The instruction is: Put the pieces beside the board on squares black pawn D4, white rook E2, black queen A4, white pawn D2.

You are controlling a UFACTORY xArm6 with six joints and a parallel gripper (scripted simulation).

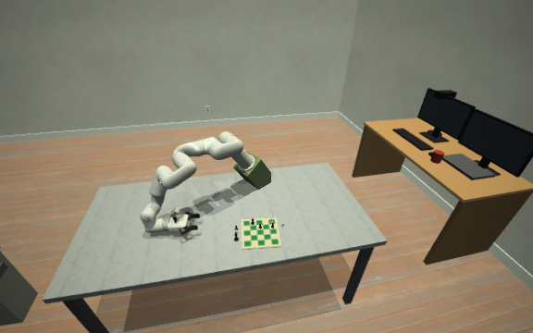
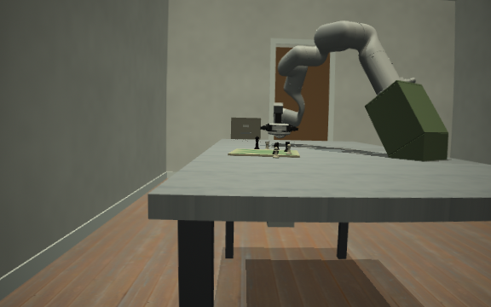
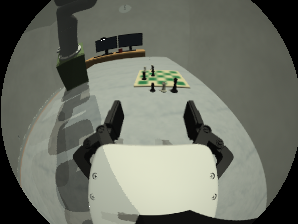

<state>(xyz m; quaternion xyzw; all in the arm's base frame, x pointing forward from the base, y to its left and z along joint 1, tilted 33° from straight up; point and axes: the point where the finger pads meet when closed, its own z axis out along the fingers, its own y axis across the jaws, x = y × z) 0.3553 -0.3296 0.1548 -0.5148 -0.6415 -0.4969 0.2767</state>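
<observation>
Right now my hand is 8 cm short of the white rook, 21 cm to the right of it and 7 cm above it. The rest, counted from my hand: chessboard: 10 cm ahead, 35 cm to the left, 8 cm below; black queen: 11 cm ahead, 20 cm to the left, 6 cm below.
</observation>
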